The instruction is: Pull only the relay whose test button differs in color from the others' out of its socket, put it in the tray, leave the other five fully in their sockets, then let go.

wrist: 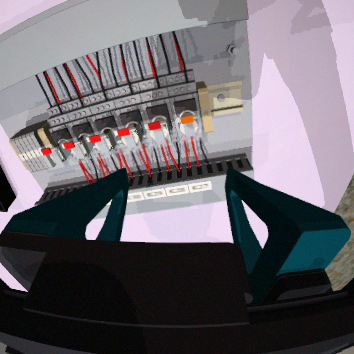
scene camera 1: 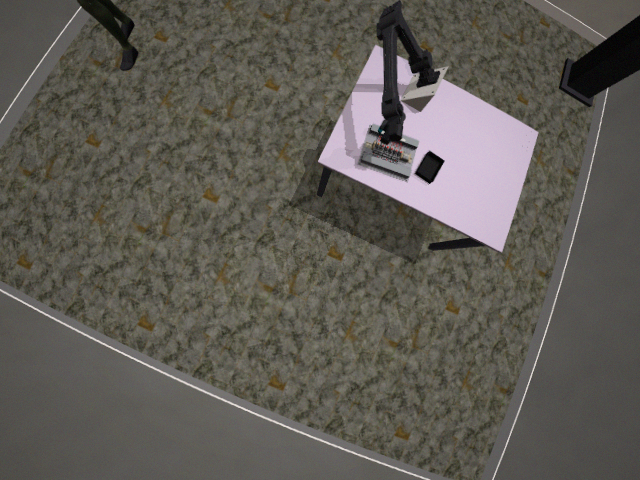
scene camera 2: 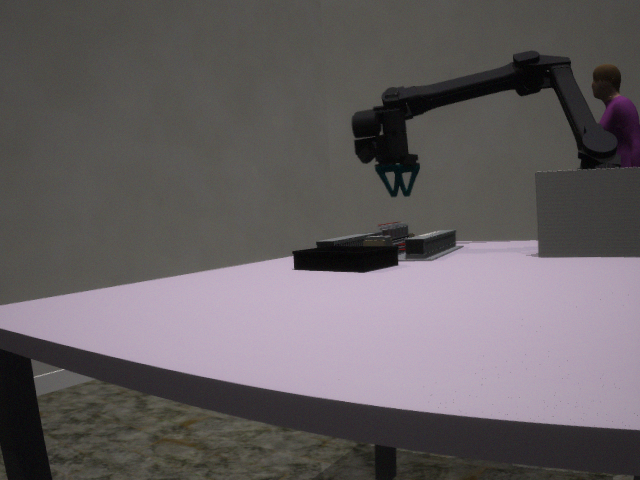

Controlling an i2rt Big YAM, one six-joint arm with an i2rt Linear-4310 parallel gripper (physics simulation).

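Frame: origin at the arm's base, x ahead, y left, z up, level; centimetres.
Seen in the pictures: gripper, fingertip midpoint: [wrist: 176, 176] [scene camera 2: 400, 196]; arm's base, link origin: [scene camera 1: 428, 80] [scene camera 2: 605, 202].
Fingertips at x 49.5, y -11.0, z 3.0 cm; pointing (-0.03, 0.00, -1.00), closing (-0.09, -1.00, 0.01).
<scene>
Offsets run from my fingertips to a thing's middle. "spot": to the spot under its first point. Level surfaces: height alone.
The relay with an orange test button {dx +0.4, dy -1.1, dz -8.2 cm} [wrist: 187, 119] sits in the row at the right end, beside the tan end stop, in the wrist view. The others in the row, such as the neighbouring relay {dx +0.1, dy +1.7, dz -8.2 cm} [wrist: 154, 126], have red buttons. All appear seated, though clear covers and wires blur the detail. My gripper [scene camera 2: 400, 195] [wrist: 176, 176] is open and empty, well above the relay panel {spot: dx -10.3, dy -4.6, dz -8.7 cm} [wrist: 220, 196]. In the wrist view the row lies beyond the fingertips. The black tray {spot: dx -2.5, dy +38.3, dz -11.0 cm} [scene camera 1: 436, 171] [scene camera 2: 330, 260] stands beside the panel and looks empty in the first scene view.
Wire ducts {dx -10.3, dy +6.3, dz -10.7 cm} [scene camera 2: 431, 245] run along both sides of the row. Red and black wires [wrist: 167, 155] reach from the relays to the near duct. Terminal blocks {dx -1.7, dy +17.1, dz -10.2 cm} [wrist: 27, 149] stand at the row's left end. The pink table {dz -13.0 cm} [scene camera 1: 480, 170] carries a pale arm mount [scene camera 2: 584, 211]. A person [scene camera 2: 620, 124] stands behind it.
</scene>
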